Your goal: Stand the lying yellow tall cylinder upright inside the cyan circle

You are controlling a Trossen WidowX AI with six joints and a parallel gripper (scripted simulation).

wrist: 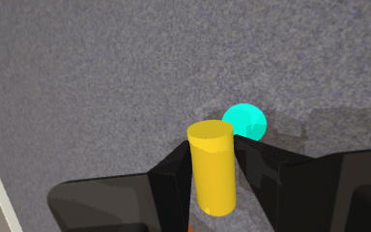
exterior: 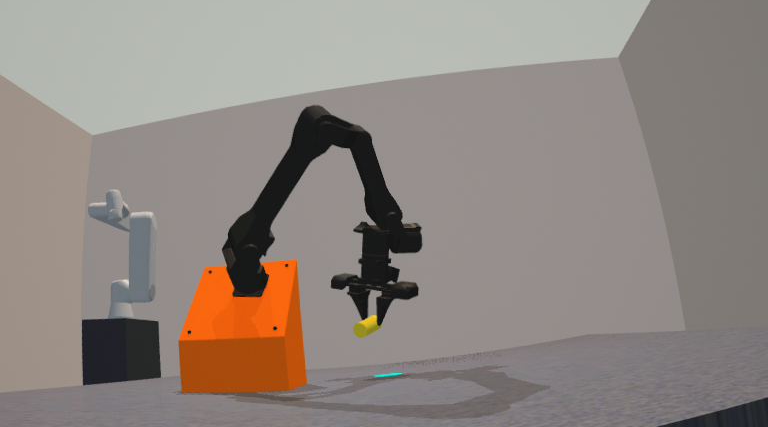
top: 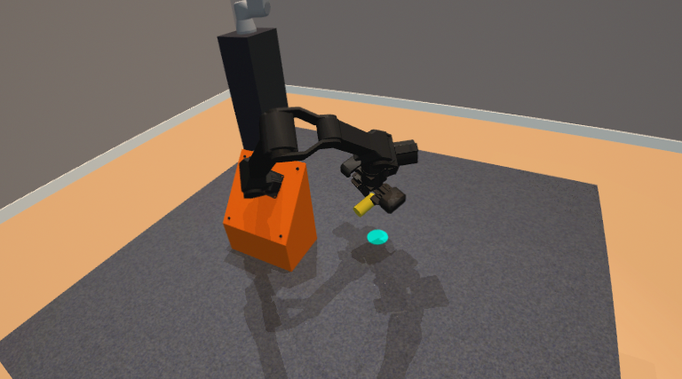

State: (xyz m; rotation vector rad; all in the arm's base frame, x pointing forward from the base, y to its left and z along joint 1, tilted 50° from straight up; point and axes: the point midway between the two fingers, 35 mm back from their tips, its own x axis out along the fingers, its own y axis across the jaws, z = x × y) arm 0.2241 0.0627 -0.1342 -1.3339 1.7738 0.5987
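The cyan circle lies 3 cm ahead of my gripper tip, 2 cm to the right of it and 12 cm below it. Also, from my gripper tip: yellow tall cylinder 1 cm behind, 2 cm to the right.
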